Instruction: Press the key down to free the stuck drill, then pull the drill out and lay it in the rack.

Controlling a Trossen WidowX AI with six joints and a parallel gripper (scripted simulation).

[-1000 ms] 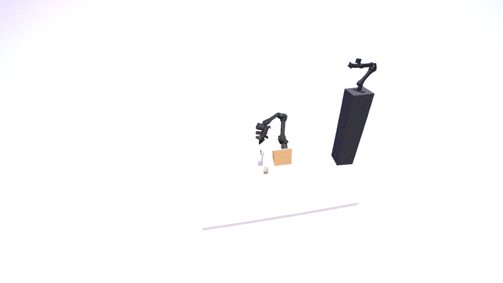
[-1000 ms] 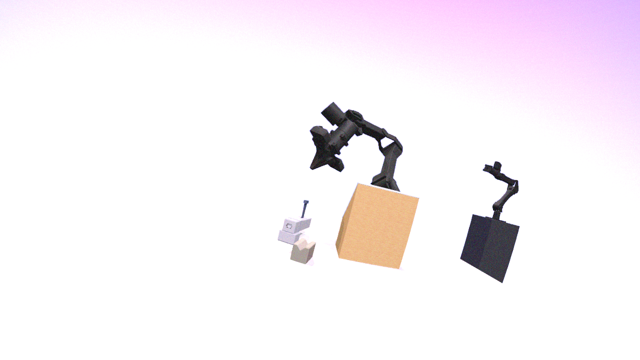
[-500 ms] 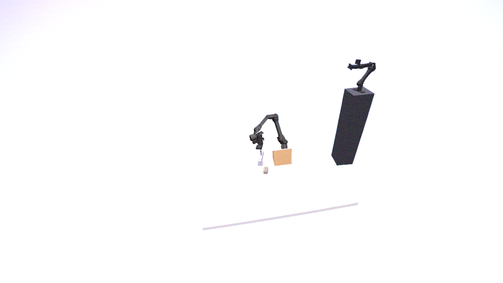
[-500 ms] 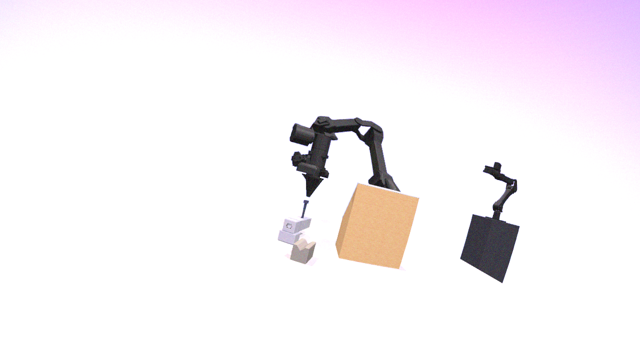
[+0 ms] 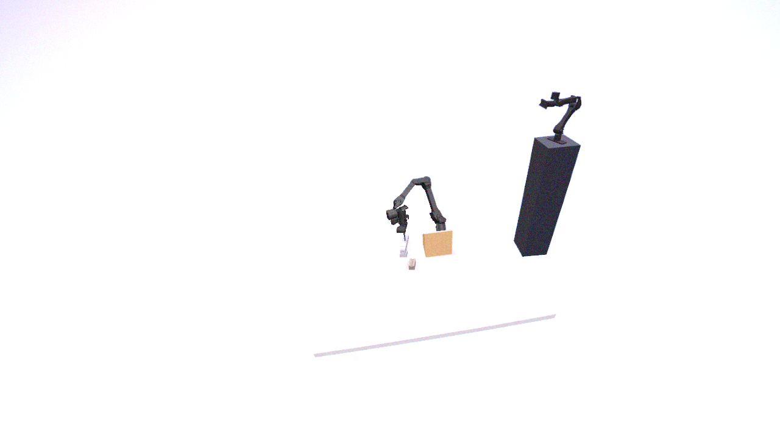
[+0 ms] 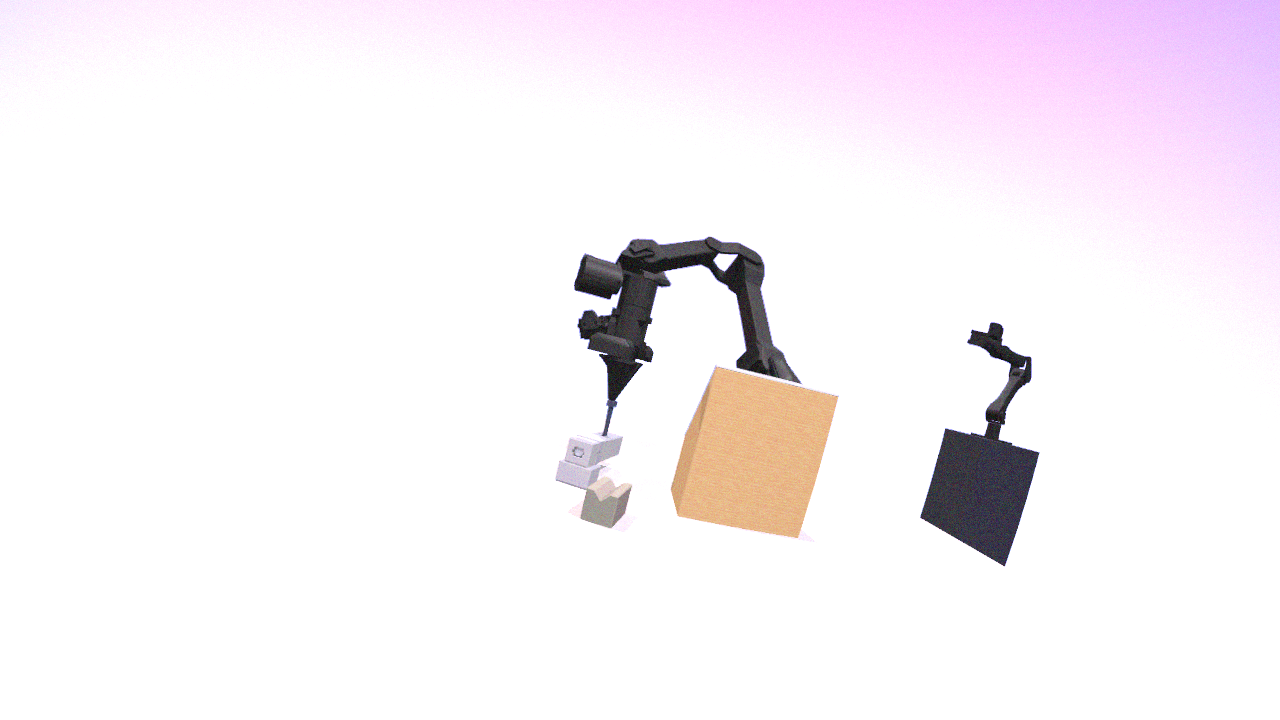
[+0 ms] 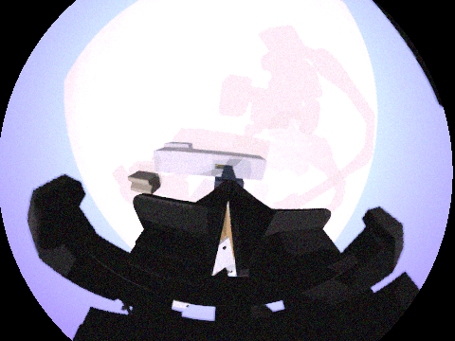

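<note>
Right now my gripper tip is 30 mm above the thin dark pin. Round my gripper tip: v-notched rack (220 mm to the left, 100 mm below, 40 mm behind); yellowish key (70 mm below, 60 mm to the left, 10 mm ahead); pale grey block (80 mm below, 40 mm to the left).
</note>
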